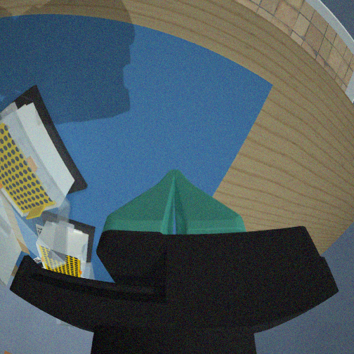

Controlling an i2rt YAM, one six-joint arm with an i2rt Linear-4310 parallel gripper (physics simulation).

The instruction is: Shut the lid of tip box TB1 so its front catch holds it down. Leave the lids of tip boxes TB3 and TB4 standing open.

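My gripper [174,176] has its green fingers pressed together and is shut on nothing, above the blue mat. A larger tip box [25,172] is at the left edge, with a yellow rack of dark holes, clear plastic parts and a black piece along its right side. A smaller tip box [62,252] is at the lower left, with a yellow rack and translucent plastic over part of it; my gripper's black body hides its lower part. Both boxes are apart from the fingertips. I cannot read which box is TB1, TB3 or TB4, nor tell how their lids and catches stand.
The blue mat [190,110] lies on a round-edged wooden table [295,135]. A pale panel [7,245] stands at the left edge, beside the boxes. A tiled surface [300,25] with a white rim is beyond the table at the upper right. A dark shadow falls across the mat's upper left.
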